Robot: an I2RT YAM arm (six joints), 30 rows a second.
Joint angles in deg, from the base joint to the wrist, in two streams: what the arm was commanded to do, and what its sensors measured. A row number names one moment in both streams.
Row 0, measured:
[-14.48, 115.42, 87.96, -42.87, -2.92, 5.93]
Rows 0 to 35, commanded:
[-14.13, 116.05, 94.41, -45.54, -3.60, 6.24]
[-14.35, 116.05, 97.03, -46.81, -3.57, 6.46]
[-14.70, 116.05, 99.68, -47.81, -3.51, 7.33]
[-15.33, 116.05, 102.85, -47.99, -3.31, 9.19]
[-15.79, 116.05, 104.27, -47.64, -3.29, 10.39]
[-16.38, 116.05, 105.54, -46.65, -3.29, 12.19]
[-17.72, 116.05, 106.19, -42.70, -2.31, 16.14]
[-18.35, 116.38, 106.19, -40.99, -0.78, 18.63]
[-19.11, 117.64, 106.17, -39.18, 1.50, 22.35]
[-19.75, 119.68, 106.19, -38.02, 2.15, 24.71]
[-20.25, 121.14, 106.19, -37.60, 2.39, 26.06]
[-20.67, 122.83, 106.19, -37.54, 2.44, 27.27]
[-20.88, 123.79, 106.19, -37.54, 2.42, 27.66]
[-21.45, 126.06, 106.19, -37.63, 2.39, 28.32]
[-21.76, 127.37, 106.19, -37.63, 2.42, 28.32]
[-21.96, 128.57, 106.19, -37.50, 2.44, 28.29]
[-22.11, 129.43, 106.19, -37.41, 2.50, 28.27]
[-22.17, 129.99, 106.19, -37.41, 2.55, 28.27]
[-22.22, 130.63, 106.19, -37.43, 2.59, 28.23]
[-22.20, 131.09, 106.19, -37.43, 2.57, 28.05]
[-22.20, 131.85, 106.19, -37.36, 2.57, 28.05]
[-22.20, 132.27, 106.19, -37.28, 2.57, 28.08]
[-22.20, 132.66, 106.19, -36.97, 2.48, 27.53]
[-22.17, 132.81, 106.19, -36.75, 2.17, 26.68]
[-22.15, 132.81, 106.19, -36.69, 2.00, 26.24]
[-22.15, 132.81, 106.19, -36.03, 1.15, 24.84]
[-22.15, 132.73, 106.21, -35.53, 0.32, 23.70]
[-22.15, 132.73, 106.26, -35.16, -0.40, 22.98]
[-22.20, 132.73, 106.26, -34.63, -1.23, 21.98]
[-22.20, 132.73, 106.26, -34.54, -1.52, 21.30]
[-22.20, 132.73, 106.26, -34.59, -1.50, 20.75]
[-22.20, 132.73, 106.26, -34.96, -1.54, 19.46]
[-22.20, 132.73, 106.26, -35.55, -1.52, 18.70]
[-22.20, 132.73, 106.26, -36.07, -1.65, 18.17]
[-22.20, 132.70, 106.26, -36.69, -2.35, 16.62]
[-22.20, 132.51, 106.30, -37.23, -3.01, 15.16]
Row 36, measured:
[-21.91, 131.44, 105.91, -35.51, -0.91, 20.51]
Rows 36 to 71, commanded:
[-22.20, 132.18, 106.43, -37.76, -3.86, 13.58]
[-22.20, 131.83, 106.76, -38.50, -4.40, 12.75]
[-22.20, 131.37, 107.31, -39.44, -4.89, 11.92]
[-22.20, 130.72, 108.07, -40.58, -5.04, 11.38]
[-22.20, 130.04, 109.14, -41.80, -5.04, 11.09]
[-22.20, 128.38, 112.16, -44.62, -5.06, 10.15]
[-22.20, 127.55, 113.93, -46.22, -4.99, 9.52]
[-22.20, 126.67, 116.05, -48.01, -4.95, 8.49]
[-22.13, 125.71, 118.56, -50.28, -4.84, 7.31]
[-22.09, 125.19, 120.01, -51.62, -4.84, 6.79]
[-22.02, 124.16, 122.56, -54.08, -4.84, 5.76]
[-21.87, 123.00, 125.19, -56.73, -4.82, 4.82]
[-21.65, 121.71, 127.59, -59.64, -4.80, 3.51]
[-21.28, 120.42, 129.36, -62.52, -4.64, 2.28]
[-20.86, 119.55, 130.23, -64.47, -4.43, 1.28]
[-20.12, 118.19, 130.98, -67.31, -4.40, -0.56]
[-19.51, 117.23, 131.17, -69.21, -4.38, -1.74]
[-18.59, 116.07, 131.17, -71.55, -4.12, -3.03]
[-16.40, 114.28, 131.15, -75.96, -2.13, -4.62]
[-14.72, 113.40, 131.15, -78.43, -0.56, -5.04]
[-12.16, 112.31, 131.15, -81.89, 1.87, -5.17]
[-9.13, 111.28, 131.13, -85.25, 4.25, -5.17]
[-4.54, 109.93, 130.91, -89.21, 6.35, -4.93]
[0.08, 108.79, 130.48, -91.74, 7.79, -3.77]
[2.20, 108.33, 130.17, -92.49, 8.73, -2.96]
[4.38, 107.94, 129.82, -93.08, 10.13, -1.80]
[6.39, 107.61, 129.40, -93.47, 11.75, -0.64]
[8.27, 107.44, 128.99, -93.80, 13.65, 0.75]
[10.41, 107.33, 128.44, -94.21, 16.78, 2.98]
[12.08, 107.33, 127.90, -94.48, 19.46, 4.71]
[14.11, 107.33, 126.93, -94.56, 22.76, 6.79]
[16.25, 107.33, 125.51, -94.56, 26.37, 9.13]
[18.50, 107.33, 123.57, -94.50, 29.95, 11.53]
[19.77, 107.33, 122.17, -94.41, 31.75, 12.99]
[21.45, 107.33, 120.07, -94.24, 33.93, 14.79]
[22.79, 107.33, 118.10, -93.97, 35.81, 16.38]
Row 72, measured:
[18.74, 108.88, 123.31, -94.28, 22.44, 6.90]
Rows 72 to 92, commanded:
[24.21, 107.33, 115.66, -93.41, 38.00, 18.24]
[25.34, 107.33, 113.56, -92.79, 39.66, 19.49]
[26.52, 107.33, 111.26, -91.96, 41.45, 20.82]
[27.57, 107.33, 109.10, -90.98, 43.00, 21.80]
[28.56, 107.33, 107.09, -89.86, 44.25, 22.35]
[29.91, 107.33, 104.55, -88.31, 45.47, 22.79]
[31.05, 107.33, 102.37, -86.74, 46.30, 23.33]
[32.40, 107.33, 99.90, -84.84, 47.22, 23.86]
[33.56, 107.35, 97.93, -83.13, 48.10, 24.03]
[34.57, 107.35, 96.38, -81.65, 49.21, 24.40]
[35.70, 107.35, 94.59, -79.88, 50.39, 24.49]
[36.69, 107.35, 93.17, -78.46, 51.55, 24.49]
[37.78, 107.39, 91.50, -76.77, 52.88, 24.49]
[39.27, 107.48, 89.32, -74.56, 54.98, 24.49]
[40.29, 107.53, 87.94, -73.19, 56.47, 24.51]
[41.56, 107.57, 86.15, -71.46, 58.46, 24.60]
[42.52, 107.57, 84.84, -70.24, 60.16, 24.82]
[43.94, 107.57, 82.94, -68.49, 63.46, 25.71]
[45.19, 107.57, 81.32, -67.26, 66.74, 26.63]
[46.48, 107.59, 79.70, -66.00, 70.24, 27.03]
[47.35, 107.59, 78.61, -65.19, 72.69, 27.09]
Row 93, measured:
[44.49, 108.64, 82.19, -66.65, 58.59, 24.05]
